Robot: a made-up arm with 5 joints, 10 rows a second.
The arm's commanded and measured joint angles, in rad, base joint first. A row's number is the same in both.
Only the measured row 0 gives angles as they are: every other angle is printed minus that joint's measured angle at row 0.
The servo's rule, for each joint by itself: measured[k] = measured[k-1] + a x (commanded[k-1-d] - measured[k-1]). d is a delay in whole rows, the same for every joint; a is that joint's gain. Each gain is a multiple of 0.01, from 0.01 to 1. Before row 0 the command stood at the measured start. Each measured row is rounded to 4 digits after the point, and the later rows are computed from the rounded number. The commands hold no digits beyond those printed.
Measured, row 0:
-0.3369, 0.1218, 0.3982, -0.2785, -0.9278
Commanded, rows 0 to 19:
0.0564, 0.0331, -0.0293, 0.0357, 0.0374
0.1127, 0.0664, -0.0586, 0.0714, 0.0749
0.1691, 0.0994, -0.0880, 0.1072, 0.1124
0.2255, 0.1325, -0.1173, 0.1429, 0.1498
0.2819, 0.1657, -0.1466, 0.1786, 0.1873
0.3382, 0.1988, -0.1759, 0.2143, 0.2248
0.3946, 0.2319, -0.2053, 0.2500, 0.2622
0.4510, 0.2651, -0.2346, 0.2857, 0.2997
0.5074, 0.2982, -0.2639, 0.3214, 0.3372
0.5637, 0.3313, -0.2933, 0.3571, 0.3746
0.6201, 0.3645, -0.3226, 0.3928, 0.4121
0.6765, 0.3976, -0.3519, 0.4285, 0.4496
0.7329, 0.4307, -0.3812, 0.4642, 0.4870
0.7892, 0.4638, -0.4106, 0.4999, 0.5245
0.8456, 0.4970, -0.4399, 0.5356, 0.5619
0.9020, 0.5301, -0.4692, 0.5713, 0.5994
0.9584, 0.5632, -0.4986, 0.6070, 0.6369
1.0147, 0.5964, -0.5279, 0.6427, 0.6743
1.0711, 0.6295, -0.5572, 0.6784, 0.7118
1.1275, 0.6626, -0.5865, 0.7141, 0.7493
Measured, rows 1 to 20:
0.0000, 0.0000, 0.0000, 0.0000, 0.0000
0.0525, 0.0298, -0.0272, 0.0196, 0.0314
0.1085, 0.0627, -0.0564, 0.0481, 0.0679
0.1649, 0.0957, -0.0858, 0.0806, 0.1053
0.2213, 0.1288, -0.1151, 0.1149, 0.1427
0.2777, 0.1620, -0.1444, 0.1499, 0.1802
0.3340, 0.1951, -0.1737, 0.1853, 0.2177
0.3904, 0.2282, -0.2031, 0.2209, 0.2551
0.4468, 0.2614, -0.2324, 0.2565, 0.2926
0.5032, 0.2945, -0.2617, 0.2922, 0.3301
0.5595, 0.3276, -0.2911, 0.3279, 0.3675
0.6159, 0.3608, -0.3204, 0.3636, 0.4050
0.6723, 0.3939, -0.3497, 0.3993, 0.4425
0.7287, 0.4270, -0.3790, 0.4350, 0.4799
0.7850, 0.4601, -0.4084, 0.4707, 0.5174
0.8414, 0.4933, -0.4377, 0.5064, 0.5548
0.8978, 0.5264, -0.4670, 0.5421, 0.5923
0.9542, 0.5595, -0.4964, 0.5778, 0.6298
1.0105, 0.5927, -0.5257, 0.6135, 0.6672
1.0669, 0.6258, -0.5550, 0.6492, 0.7047
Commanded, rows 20 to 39:
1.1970, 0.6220, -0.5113, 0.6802, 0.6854
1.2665, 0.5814, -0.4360, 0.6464, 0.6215
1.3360, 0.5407, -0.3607, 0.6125, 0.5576
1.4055, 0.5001, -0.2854, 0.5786, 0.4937
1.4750, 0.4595, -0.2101, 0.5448, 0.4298
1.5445, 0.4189, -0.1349, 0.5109, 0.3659
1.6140, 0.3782, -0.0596, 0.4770, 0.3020
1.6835, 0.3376, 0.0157, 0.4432, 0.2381
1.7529, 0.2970, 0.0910, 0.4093, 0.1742
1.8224, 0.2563, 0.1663, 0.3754, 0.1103
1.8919, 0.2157, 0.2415, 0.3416, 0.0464
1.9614, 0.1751, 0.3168, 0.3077, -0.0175
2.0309, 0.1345, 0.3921, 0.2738, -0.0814
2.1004, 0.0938, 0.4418, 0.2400, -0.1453
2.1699, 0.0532, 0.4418, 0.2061, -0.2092
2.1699, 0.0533, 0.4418, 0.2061, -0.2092
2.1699, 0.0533, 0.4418, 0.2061, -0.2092
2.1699, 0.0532, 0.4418, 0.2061, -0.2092
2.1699, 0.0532, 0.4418, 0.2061, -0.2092
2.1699, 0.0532, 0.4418, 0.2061, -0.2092
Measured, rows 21 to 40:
1.1233, 0.6589, -0.5843, 0.6849, 0.7422
1.1918, 0.6257, -0.5164, 0.6823, 0.6945
1.2613, 0.5858, -0.4416, 0.6626, 0.6332
1.3308, 0.5452, -0.3664, 0.6350, 0.5697
1.4003, 0.5046, -0.2911, 0.6040, 0.5059
1.4698, 0.4640, -0.2158, 0.5714, 0.4420
1.5393, 0.4234, -0.1406, 0.5381, 0.3781
1.6088, 0.3827, -0.0653, 0.5045, 0.3142
1.6783, 0.3421, 0.0100, 0.4708, 0.2503
1.7477, 0.3015, 0.0853, 0.4370, 0.1864
1.8172, 0.2608, 0.1606, 0.4031, 0.1225
1.8867, 0.2202, 0.2358, 0.3693, 0.0586
1.9562, 0.1796, 0.3111, 0.3354, -0.0053
2.0257, 0.1390, 0.3864, 0.3015, -0.0692
2.0952, 0.0983, 0.4379, 0.2677, -0.1331
2.1647, 0.0577, 0.4415, 0.2338, -0.1970
2.1695, 0.0537, 0.4418, 0.2186, -0.2072
2.1699, 0.0533, 0.4418, 0.2117, -0.2089
2.1699, 0.0532, 0.4418, 0.2086, -0.2092
2.1699, 0.0532, 0.4418, 0.2072, -0.2092

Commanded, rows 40 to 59:
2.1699, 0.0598, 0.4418, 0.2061, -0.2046
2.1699, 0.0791, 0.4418, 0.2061, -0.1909
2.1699, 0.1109, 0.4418, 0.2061, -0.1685
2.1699, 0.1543, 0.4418, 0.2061, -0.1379
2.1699, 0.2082, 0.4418, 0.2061, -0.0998
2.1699, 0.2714, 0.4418, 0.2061, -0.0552
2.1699, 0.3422, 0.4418, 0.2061, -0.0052
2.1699, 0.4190, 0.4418, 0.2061, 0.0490
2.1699, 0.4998, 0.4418, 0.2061, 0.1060
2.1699, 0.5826, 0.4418, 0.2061, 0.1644
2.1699, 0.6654, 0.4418, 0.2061, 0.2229
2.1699, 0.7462, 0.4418, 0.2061, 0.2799
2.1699, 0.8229, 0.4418, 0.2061, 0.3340
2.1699, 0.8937, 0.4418, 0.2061, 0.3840
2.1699, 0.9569, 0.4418, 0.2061, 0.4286
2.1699, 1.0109, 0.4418, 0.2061, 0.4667
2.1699, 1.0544, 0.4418, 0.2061, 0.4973
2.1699, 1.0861, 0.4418, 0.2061, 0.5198
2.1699, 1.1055, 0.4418, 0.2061, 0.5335
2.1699, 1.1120, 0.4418, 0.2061, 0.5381
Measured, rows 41 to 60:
2.1699, 0.0532, 0.4418, 0.2066, -0.2092
2.1699, 0.0591, 0.4418, 0.2063, -0.2053
2.1699, 0.0771, 0.4418, 0.2062, -0.1932
2.1699, 0.1075, 0.4418, 0.2061, -0.1725
2.1699, 0.1496, 0.4418, 0.2061, -0.1434
2.1699, 0.2023, 0.4418, 0.2061, -0.1068
2.1699, 0.2645, 0.4418, 0.2061, -0.0635
2.1699, 0.3344, 0.4418, 0.2061, -0.0145
2.1699, 0.4105, 0.4418, 0.2061, 0.0388
2.1699, 0.4909, 0.4418, 0.2061, 0.0952
2.1699, 0.5734, 0.4418, 0.2061, 0.1533
2.1699, 0.6562, 0.4418, 0.2061, 0.2118
2.1699, 0.7372, 0.4418, 0.2061, 0.2690
2.1699, 0.8143, 0.4418, 0.2061, 0.3236
2.1699, 0.8858, 0.4418, 0.2061, 0.3743
2.1699, 0.9498, 0.4418, 0.2061, 0.4199
2.1699, 1.0048, 0.4418, 0.2061, 0.4592
2.1699, 1.0494, 0.4418, 0.2061, 0.4912
2.1699, 1.0824, 0.4418, 0.2061, 0.5152
2.1699, 1.1032, 0.4418, 0.2061, 0.5306

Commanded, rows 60 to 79:
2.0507, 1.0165, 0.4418, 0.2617, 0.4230
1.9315, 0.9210, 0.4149, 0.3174, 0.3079
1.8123, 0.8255, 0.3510, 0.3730, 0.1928
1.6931, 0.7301, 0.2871, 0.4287, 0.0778
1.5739, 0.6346, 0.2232, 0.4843, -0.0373
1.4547, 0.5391, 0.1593, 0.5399, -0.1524
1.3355, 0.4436, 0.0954, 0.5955, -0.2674
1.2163, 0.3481, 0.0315, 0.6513, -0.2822
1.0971, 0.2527, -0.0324, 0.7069, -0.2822
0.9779, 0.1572, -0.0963, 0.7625, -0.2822
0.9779, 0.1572, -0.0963, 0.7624, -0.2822
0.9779, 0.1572, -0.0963, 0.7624, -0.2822
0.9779, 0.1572, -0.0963, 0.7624, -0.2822
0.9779, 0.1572, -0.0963, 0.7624, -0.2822
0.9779, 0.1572, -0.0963, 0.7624, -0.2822
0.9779, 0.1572, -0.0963, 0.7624, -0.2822
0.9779, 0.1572, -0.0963, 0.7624, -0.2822
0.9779, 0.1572, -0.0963, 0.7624, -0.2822
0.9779, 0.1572, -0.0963, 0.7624, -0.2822
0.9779, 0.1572, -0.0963, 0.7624, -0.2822
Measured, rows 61 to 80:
2.1699, 1.1111, 0.4418, 0.2061, 0.5369
2.0590, 1.0260, 0.4418, 0.2367, 0.4412
1.9404, 0.9315, 0.4168, 0.2811, 0.3292
1.8213, 0.8361, 0.3556, 0.3316, 0.2146
1.7021, 0.7407, 0.2919, 0.3850, 0.0997
1.5829, 0.6452, 0.2280, 0.4396, -0.0154
1.4637, 0.5497, 0.1641, 0.4948, -0.1305
1.3445, 0.4542, 0.1002, 0.5502, -0.2455
1.2253, 0.3587, 0.0363, 0.6058, -0.2763
1.1061, 0.2633, -0.0276, 0.6614, -0.2813
0.9869, 0.1678, -0.0915, 0.7170, -0.2821
0.9785, 0.1583, -0.0960, 0.7420, -0.2822
0.9779, 0.1573, -0.0963, 0.7532, -0.2822
0.9779, 0.1572, -0.0963, 0.7583, -0.2822
0.9779, 0.1572, -0.0963, 0.7606, -0.2822
0.9779, 0.1572, -0.0963, 0.7616, -0.2822
0.9779, 0.1572, -0.0963, 0.7620, -0.2822
0.9779, 0.1572, -0.0963, 0.7622, -0.2822
0.9779, 0.1572, -0.0963, 0.7623, -0.2822
0.9779, 0.1572, -0.0963, 0.7624, -0.2822

